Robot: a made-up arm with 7 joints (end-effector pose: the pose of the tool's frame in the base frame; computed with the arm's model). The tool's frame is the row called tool. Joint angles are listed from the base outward.
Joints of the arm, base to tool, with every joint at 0 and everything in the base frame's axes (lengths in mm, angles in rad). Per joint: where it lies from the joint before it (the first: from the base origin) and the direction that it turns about. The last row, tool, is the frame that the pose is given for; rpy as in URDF.
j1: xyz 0 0 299.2 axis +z
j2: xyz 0 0 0 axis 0 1 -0.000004
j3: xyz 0 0 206.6 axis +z
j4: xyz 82.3 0 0 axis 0 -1 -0.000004
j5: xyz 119.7 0 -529 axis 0 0.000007 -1
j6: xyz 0 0 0 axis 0 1 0.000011
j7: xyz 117.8 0 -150.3 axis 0 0.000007 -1
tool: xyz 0 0 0 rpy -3.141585 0 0
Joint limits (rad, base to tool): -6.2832..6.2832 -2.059..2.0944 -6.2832..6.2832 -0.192..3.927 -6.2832..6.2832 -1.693..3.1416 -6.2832..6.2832
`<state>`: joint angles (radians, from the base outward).
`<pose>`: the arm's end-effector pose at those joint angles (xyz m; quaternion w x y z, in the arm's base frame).
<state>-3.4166 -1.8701 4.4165 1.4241 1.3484 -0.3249 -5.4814</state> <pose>0.3207 0.5898 -0.1258 0.1478 -0.2707 0.8312 0.4626</pose>
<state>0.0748 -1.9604 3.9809 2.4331 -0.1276 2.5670 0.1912</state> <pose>-0.3435 -0.3321 -0.1815 0.8258 -0.2231 0.4940 -0.1556</pose>
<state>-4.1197 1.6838 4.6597 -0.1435 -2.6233 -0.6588 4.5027</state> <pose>0.1745 -0.3233 0.2463 0.3803 0.4246 -0.6686 0.4776</pose>
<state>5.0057 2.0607 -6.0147 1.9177 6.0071 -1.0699 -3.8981</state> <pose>0.2724 -0.3194 -0.3801 0.3718 0.2218 0.8474 -0.3075</pose>
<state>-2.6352 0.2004 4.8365 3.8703 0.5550 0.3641 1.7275</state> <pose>0.2181 -0.4610 0.9309 0.7614 0.1893 -0.1936 0.5890</pose>
